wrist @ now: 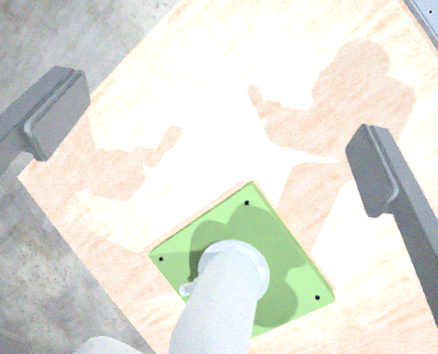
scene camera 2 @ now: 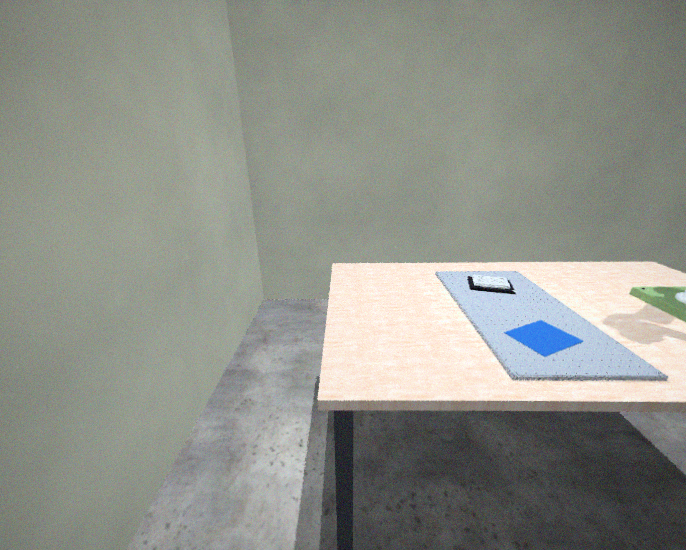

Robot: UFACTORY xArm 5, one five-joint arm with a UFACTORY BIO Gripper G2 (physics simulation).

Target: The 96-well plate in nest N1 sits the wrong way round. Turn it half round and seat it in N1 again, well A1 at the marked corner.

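The 96-well plate [scene camera 2: 491,281] is a small pale block in the black nest [scene camera 2: 495,289] near the far end of the grey-blue board [scene camera 2: 486,312] in the scene view. Its wells, well A1 and the nest's marked corner are too small to make out. My gripper [wrist: 216,145] is open in the wrist view, with its two grey fingers wide apart and no object between them. It hangs above the wooden table, away from the plate. The plate and the nest do not show in the wrist view, and the gripper does not show in the scene view.
A blue square [scene camera 2: 543,338] lies on the board's nearer half. The arm's green base plate [wrist: 282,250] [scene camera 2: 658,297] is on the table [scene camera 2: 389,343], with the white arm base [wrist: 220,300] standing on it. A corner of the board [wrist: 431,20] shows at the wrist view's upper right.
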